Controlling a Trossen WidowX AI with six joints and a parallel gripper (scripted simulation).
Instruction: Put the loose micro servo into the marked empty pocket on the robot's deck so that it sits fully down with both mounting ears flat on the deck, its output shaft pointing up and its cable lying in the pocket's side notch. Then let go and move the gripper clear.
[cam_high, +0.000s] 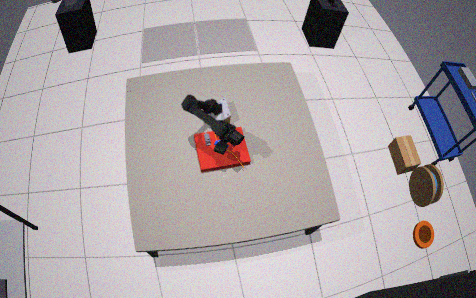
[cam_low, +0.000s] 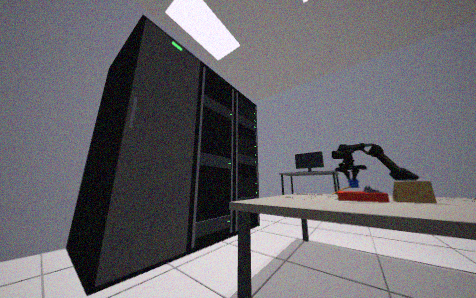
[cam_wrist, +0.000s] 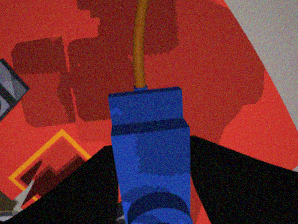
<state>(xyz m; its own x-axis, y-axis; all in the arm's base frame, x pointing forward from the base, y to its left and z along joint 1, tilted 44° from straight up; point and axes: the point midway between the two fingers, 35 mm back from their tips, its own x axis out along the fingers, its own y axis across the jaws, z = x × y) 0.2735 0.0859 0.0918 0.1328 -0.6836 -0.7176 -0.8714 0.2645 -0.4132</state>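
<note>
Now: gripper tip 1 cm short of the red deck and 10 cm above it.
</note>
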